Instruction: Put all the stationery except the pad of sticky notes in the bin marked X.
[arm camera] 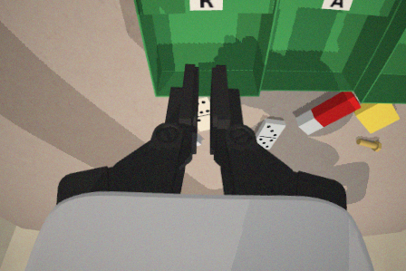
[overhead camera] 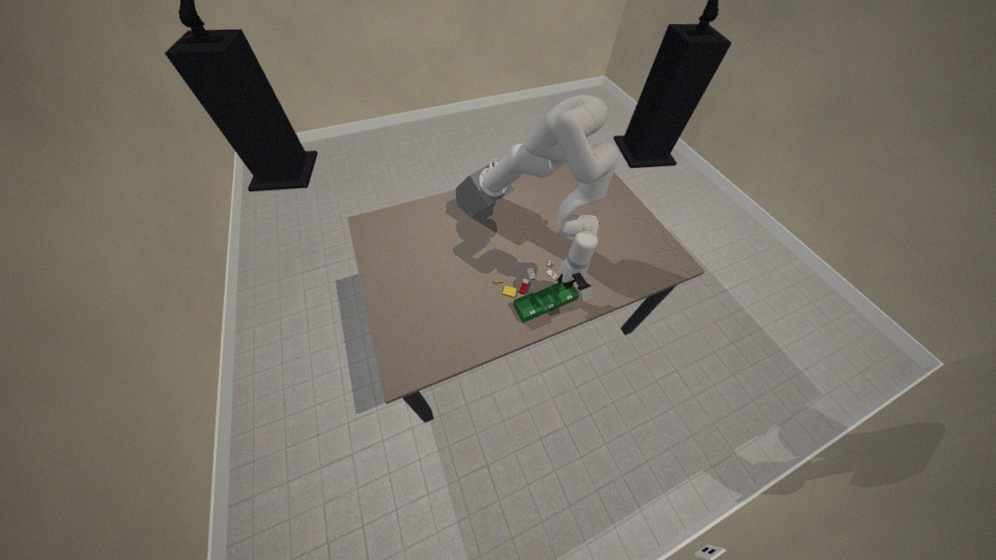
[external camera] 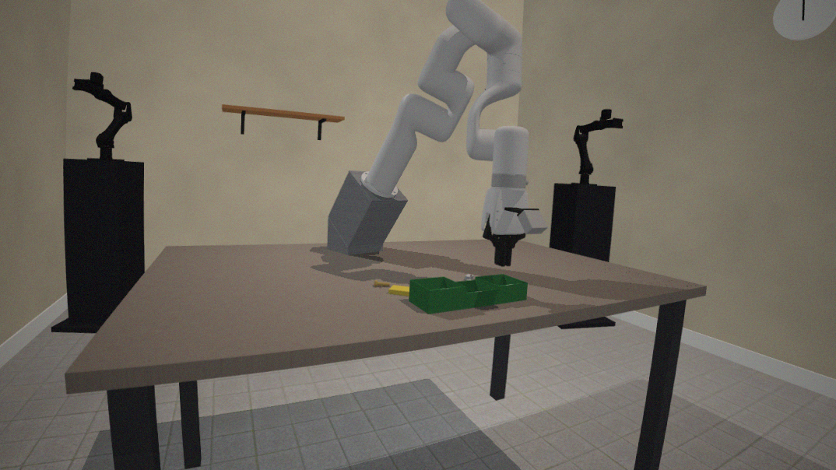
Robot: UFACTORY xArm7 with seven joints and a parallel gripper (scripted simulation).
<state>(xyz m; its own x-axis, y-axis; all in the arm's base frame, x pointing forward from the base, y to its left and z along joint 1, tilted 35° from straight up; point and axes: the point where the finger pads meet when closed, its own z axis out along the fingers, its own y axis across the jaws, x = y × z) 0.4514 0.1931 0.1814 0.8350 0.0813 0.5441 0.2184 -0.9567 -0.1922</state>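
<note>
Now: the grey pencil sharpener 150 mm behind my hand, 20 mm to the right of it and 80 mm below it. The rest, counted from my hand: green bin row: 30 mm ahead, 80 mm to the right, 70 mm below; then yellow sticky-note pad: 40 mm behind, 220 mm to the right, 90 mm below; then red eraser: 60 mm behind, 150 mm to the right, 90 mm below.
</note>
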